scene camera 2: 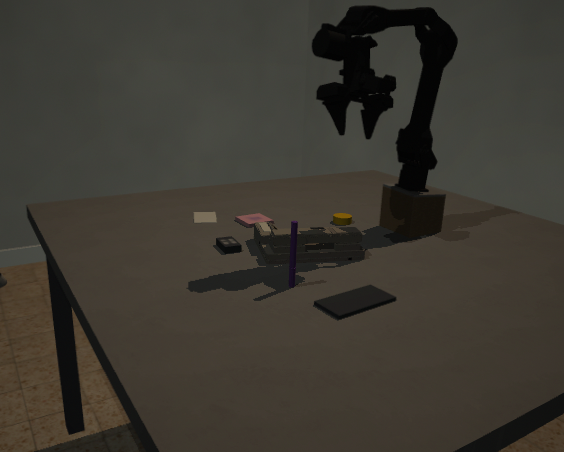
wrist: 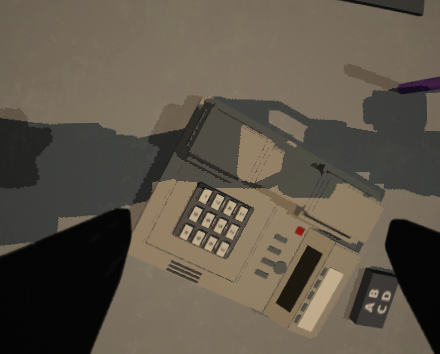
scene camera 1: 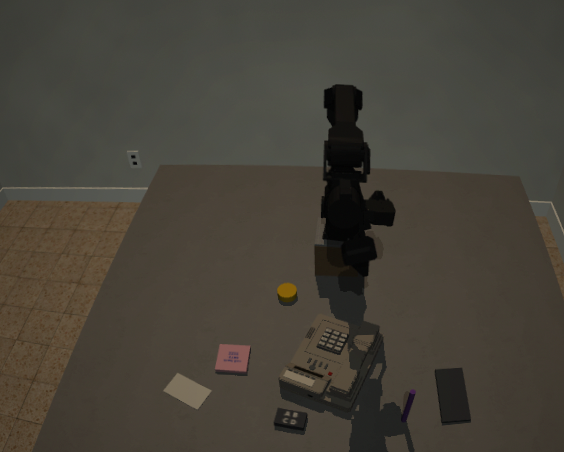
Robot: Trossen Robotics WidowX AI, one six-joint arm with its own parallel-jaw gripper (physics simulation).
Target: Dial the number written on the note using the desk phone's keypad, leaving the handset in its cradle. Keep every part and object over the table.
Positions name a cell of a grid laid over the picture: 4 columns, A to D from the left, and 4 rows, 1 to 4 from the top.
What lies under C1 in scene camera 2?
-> The gripper.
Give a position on a keypad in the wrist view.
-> B3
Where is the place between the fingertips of the gripper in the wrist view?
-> C3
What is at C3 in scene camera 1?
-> The gripper.
